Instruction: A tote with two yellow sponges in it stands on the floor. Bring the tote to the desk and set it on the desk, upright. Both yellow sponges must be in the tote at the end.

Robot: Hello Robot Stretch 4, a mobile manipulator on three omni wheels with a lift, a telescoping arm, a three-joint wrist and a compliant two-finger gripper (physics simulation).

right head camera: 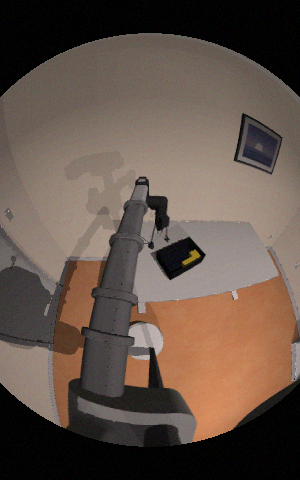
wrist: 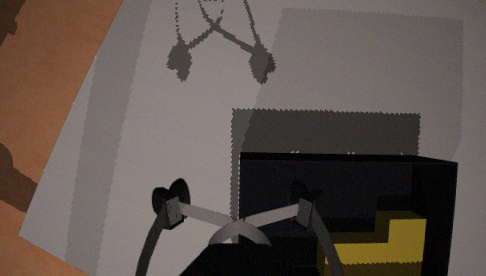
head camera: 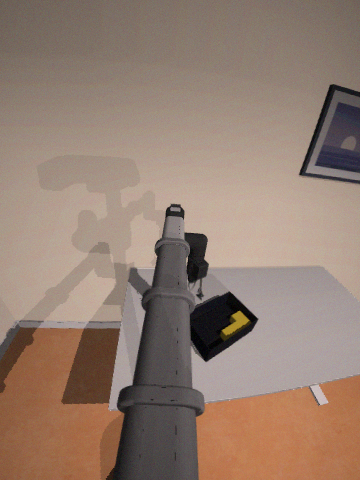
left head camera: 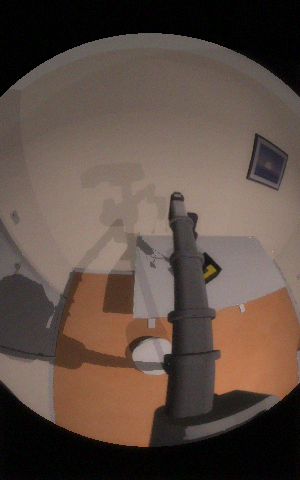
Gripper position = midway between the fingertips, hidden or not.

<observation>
I see my gripper [wrist: 238,195], a black tote [head camera: 207,321], a grey desk [head camera: 298,341] and a framed picture [right head camera: 257,145].
The black tote also shows in the right head camera view [right head camera: 170,257] and in the wrist view [wrist: 355,186]. The grey desk is seen too in the right head camera view [right head camera: 235,257], in the wrist view [wrist: 166,97] and in the left head camera view [left head camera: 247,272]. The framed picture is seen too in the left head camera view [left head camera: 267,163].
</observation>
